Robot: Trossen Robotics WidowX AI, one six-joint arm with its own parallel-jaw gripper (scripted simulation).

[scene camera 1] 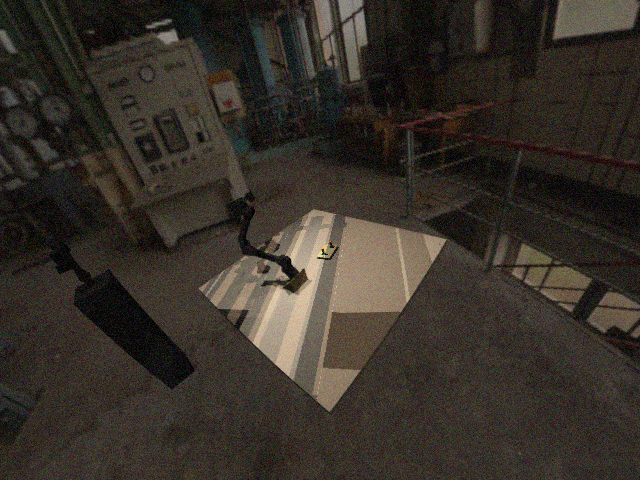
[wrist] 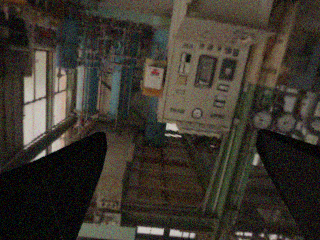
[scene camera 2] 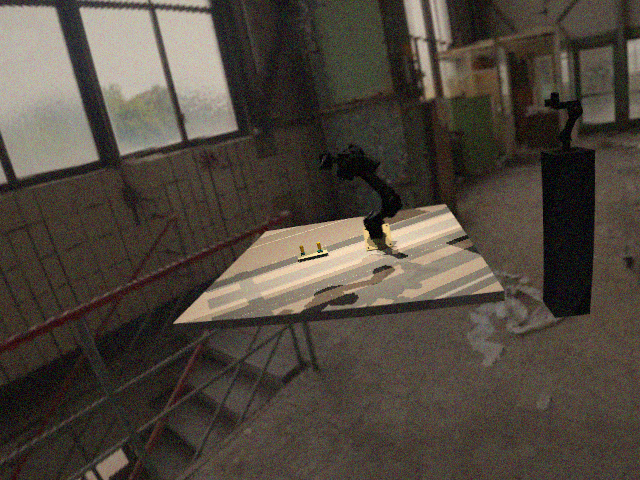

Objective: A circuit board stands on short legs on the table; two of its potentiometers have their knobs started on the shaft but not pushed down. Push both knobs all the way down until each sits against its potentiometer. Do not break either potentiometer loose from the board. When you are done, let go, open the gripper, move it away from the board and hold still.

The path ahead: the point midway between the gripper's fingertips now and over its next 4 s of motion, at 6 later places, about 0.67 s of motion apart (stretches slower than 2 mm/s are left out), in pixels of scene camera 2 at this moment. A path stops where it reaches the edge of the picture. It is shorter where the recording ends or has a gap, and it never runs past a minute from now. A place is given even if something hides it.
My gripper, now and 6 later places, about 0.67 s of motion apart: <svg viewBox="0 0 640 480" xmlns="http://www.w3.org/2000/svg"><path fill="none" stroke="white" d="M329 169L305 159L281 159L270 174L271 192L284 213L303 228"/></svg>
